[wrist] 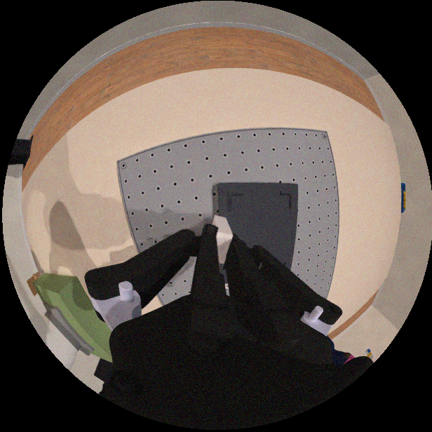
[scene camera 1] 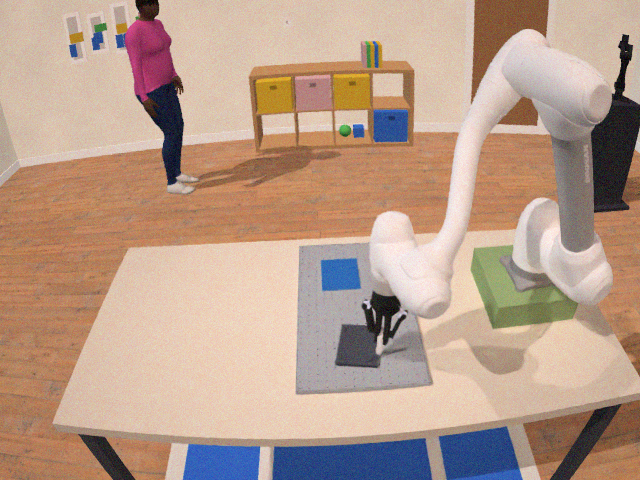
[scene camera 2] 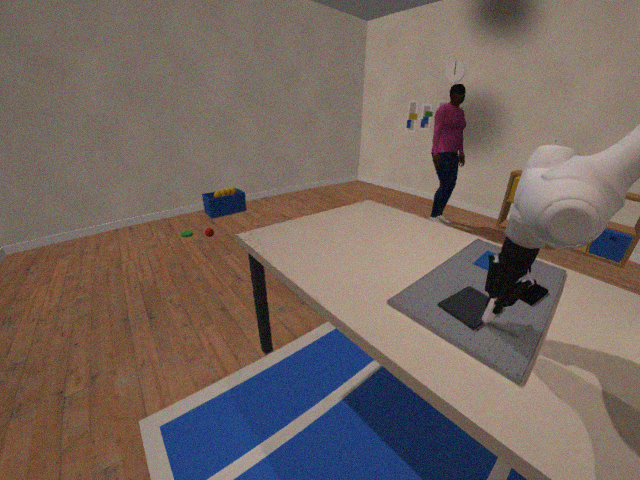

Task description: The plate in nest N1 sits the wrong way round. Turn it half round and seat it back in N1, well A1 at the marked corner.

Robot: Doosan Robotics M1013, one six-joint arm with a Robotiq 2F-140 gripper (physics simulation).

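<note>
My gripper (scene camera 1: 381, 347) (scene camera 2: 489, 311) (wrist: 217, 226) is shut, with nothing held between its pale fingertips. It points down at the edge of a flat dark slab (scene camera 1: 355, 347) (scene camera 2: 464, 304) (wrist: 262, 215); I cannot tell whether the tips touch it. The slab lies on the grey pegboard (scene camera 1: 314, 315) (scene camera 2: 421, 295) (wrist: 190, 147) and has thin L-shaped marks at two corners in the wrist view. A second dark block (scene camera 2: 537, 294) shows behind the gripper in scene camera 2. A well plate, its marked corner and nest labels cannot be made out; the fingers hide part of the slab.
A flat blue square (scene camera 1: 340, 274) (scene camera 2: 483, 259) lies on the board's back part. The arm's green base block (scene camera 1: 532, 310) (wrist: 75, 305) stands on the table (scene camera 1: 206, 330) (scene camera 2: 336, 248) to the right in scene camera 1. A person (scene camera 1: 155, 62) (scene camera 2: 448, 129) stands beyond the table.
</note>
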